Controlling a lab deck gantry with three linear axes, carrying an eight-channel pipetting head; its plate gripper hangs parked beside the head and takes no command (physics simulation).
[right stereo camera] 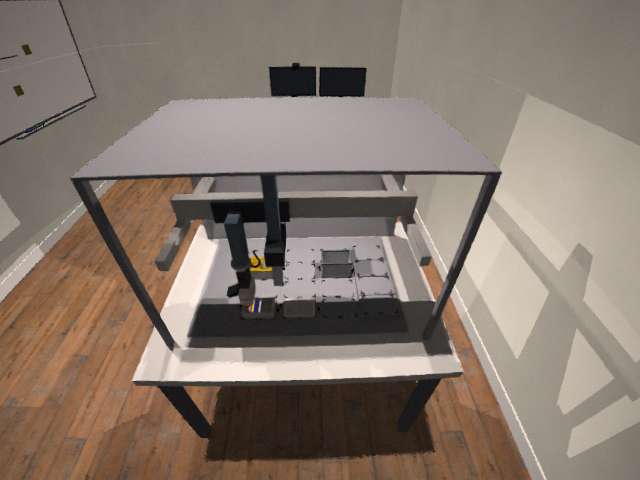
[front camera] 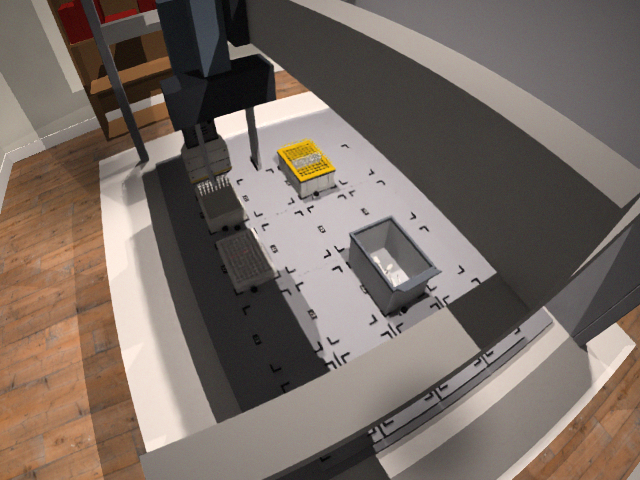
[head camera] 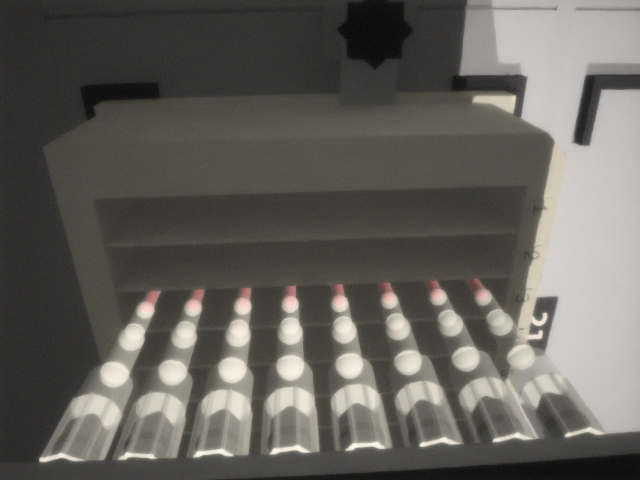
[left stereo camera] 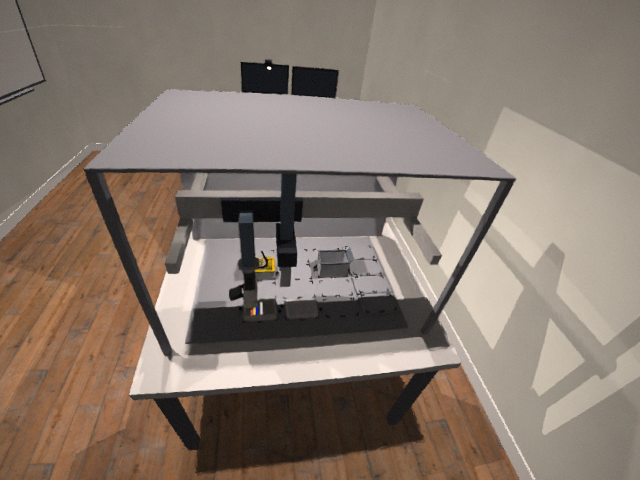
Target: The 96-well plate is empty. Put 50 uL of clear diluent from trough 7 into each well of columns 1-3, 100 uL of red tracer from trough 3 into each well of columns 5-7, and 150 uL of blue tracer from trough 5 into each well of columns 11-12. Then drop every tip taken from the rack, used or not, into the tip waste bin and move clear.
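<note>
The pipetting head (front camera: 206,160) (left stereo camera: 249,294) is low over the trough block (front camera: 226,209) (head camera: 299,162) (left stereo camera: 268,311) (right stereo camera: 267,308). In the head view its row of clear tips (head camera: 290,330) has red liquid in the lower parts; the tip ends are hidden in trough 3, behind a divider. The 96-well plate (front camera: 245,260) (left stereo camera: 301,309) (right stereo camera: 299,308) lies beside the block, with faint reddish marks in the front view. The yellow-topped tip rack (front camera: 317,183) stands behind. The grey waste bin (front camera: 368,273) (left stereo camera: 333,268) holds some loose white tips (front camera: 387,266). The parked gripper (front camera: 234,174) is open, its fingers apart and empty.
A black star-shaped knob (head camera: 374,31) stands beside the trough block. The grey gantry beam (left stereo camera: 356,205) (right stereo camera: 351,206) spans the deck behind the head. Thin posts (left stereo camera: 129,263) (right stereo camera: 124,263) hold the roof panel (left stereo camera: 294,134) (right stereo camera: 289,136) above.
</note>
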